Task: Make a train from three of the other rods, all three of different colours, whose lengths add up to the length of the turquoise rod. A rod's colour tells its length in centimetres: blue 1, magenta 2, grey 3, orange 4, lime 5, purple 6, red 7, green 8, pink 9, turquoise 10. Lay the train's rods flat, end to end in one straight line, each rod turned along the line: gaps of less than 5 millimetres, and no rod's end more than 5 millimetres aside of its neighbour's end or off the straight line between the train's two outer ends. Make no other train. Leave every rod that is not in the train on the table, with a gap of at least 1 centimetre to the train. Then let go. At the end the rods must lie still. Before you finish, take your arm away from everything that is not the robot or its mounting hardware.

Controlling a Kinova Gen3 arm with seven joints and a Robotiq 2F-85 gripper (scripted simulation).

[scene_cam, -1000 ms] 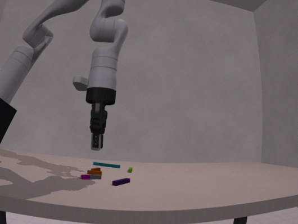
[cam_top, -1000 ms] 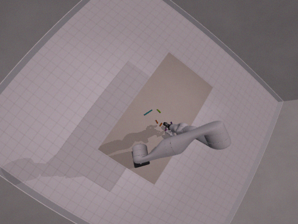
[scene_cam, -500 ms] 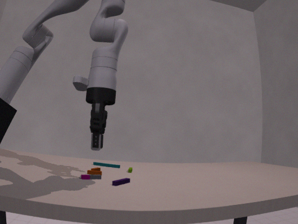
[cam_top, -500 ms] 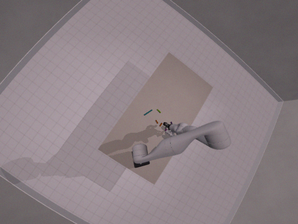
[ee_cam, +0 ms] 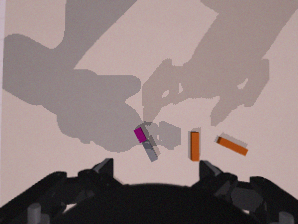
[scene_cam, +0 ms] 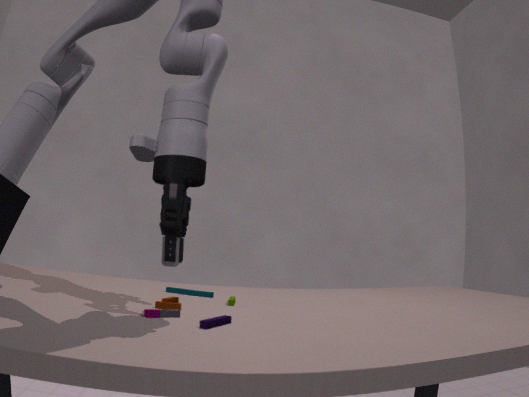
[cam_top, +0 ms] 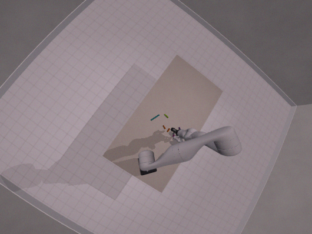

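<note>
Right now the grey rod is 8 cm below my hand and 1 cm to the right of it. Also, from my hand: lime rod: 15 cm to the left, 10 cm ahead, 8 cm below; purple rod: 8 cm below, 6 cm ahead, 5 cm to the right; magenta rod: 8 cm below, 3 cm behind, 2 cm to the right.
</note>
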